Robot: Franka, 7 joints.
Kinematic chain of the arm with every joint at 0, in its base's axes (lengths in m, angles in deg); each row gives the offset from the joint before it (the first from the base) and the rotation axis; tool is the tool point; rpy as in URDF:
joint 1: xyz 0 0 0.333 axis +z
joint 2: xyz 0 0 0 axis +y
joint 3: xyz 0 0 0.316 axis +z
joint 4: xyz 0.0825 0 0 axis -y
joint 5: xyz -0.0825 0 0.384 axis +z
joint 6: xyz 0 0 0 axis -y
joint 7: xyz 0.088 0 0 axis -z
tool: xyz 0 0 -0.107 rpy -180 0 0
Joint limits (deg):
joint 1: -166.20..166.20
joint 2: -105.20..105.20
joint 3: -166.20..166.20
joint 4: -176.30..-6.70
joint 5: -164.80..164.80
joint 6: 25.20..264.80
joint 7: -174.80..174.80
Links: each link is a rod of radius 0.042 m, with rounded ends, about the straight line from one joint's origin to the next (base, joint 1, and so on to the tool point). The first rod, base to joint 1, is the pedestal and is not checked.
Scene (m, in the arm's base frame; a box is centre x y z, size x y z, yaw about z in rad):
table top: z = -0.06
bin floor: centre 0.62 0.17 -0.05 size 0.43 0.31 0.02 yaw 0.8
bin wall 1: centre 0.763 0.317 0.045 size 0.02 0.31 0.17 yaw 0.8
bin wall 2: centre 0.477 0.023 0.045 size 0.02 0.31 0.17 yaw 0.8
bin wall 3: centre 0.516 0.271 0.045 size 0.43 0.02 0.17 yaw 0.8
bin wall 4: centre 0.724 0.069 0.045 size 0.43 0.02 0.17 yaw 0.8
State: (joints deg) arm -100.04 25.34 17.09 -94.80 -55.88 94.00 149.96
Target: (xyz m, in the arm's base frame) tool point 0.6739 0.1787 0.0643
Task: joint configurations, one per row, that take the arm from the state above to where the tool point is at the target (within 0.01 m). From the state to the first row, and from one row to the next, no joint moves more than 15 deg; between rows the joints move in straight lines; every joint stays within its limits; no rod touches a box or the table.
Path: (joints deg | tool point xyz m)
1: -85.30 30.37 24.92 -93.58 -55.82 97.79 149.96 | 0.2205 -0.6170 0.3275
2: -70.57 35.39 32.75 -92.35 -55.76 101.57 149.96 | 0.4414 -0.4983 0.2987
3: -55.83 40.42 40.58 -91.13 -55.71 105.36 149.96 | 0.6029 -0.3052 0.2810
4: -41.10 45.45 48.40 -89.90 -55.65 109.15 149.96 | 0.6828 -0.0679 0.2762
5: -26.36 50.47 56.23 -88.68 -55.59 112.94 149.96 | 0.6739 0.1787 0.2849
6: -22.63 61.75 51.25 -83.53 -56.96 116.76 149.96 | 0.6855 0.1760 0.1800
7: -18.90 73.02 46.28 -78.39 -58.33 120.57 149.96 | 0.6739 0.1787 0.0643

